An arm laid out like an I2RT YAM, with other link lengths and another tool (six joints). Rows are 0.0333 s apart.
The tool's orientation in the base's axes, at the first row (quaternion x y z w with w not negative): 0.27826, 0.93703, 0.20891, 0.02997
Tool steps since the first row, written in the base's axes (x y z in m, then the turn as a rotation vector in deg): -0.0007, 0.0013, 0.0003, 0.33, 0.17, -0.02; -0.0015, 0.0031, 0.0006, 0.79, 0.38, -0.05; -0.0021, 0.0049, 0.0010, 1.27, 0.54, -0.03; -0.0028, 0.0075, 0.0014, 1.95, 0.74, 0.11; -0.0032, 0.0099, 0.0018, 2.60, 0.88, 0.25; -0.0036, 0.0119, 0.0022, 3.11, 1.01, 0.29; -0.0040, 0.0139, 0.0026, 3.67, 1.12, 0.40; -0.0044, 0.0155, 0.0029, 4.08, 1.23, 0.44; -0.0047, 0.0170, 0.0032, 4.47, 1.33, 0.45
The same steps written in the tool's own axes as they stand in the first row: 0.0013, 0.0008, 0.0001, -0.19, 0.29, 0.14; 0.0030, 0.0018, 0.0004, -0.47, 0.67, 0.32; 0.0044, 0.0031, 0.0006, -0.78, 1.04, 0.45; 0.0065, 0.0048, 0.0011, -1.24, 1.60, 0.51; 0.0081, 0.0066, 0.0015, -1.71, 2.09, 0.55; 0.0095, 0.0081, 0.0018, -2.07, 2.47, 0.65; 0.0110, 0.0096, 0.0022, -2.47, 2.88, 0.69; 0.0122, 0.0107, 0.0024, -2.76, 3.19, 0.76; 0.0132, 0.0118, 0.0026, -3.03, 3.47, 0.86
